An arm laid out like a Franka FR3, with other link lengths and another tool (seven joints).
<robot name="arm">
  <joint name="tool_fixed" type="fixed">
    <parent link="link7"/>
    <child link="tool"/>
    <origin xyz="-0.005 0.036 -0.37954" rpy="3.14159 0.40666 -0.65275"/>
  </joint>
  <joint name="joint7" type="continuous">
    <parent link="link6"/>
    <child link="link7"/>
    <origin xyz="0.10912 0 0" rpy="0 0 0"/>
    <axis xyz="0 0 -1"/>
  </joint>
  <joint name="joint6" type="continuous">
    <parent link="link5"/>
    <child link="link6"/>
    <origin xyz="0 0 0" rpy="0 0 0"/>
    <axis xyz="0 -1 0"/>
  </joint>
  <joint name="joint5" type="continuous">
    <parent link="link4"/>
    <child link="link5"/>
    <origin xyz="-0.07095 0 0.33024" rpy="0 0 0"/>
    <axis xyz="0 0 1"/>
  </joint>
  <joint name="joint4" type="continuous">
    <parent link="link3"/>
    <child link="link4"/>
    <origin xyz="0.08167 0 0" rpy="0 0 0"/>
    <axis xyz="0 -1 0"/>
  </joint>
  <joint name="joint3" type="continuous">
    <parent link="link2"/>
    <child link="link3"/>
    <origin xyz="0 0 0.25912" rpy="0 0 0"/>
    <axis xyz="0 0 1"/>
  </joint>
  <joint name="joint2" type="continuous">
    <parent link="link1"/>
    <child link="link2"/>
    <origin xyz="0 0 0" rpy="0 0 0"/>
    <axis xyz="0 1 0"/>
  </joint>
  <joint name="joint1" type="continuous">
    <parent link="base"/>
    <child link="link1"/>
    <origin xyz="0 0 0.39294" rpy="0 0 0"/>
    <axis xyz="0 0 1"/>
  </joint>
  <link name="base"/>
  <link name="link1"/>
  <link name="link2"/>
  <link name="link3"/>
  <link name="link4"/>
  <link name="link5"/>
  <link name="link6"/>
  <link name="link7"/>
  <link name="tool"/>
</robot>
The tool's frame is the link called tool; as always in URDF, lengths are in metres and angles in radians. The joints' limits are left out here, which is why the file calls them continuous.
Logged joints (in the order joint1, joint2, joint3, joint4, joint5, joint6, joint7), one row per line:
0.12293 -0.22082 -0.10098 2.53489 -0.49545 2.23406 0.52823
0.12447 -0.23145 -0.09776 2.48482 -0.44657 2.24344 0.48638
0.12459 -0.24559 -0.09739 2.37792 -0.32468 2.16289 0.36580
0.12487 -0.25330 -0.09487 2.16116 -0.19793 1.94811 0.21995
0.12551 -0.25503 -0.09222 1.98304 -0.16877 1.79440 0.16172
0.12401 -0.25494 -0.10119 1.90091 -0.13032 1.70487 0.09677
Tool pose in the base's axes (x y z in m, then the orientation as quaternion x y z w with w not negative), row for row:
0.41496 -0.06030 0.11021 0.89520 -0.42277 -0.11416 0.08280
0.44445 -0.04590 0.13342 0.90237 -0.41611 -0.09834 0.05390
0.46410 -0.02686 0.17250 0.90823 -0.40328 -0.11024 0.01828
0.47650 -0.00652 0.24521 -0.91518 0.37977 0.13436 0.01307
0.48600 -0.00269 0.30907 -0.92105 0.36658 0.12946 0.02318
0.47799 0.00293 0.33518 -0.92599 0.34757 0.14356 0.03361
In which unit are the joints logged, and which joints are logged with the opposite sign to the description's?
The joints are logged in radians. Opposite sign: joint4.
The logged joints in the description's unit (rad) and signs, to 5 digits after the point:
0.12293 -0.22082 -0.10098 -2.53489 -0.49545 2.23406 0.52823
0.12447 -0.23145 -0.09776 -2.48482 -0.44657 2.24344 0.48638
0.12459 -0.24559 -0.09739 -2.37792 -0.32468 2.16289 0.36580
0.12487 -0.25330 -0.09487 -2.16116 -0.19793 1.94811 0.21995
0.12551 -0.25503 -0.09222 -1.98304 -0.16877 1.79440 0.16172
0.12401 -0.25494 -0.10119 -1.90091 -0.13032 1.70487 0.09677

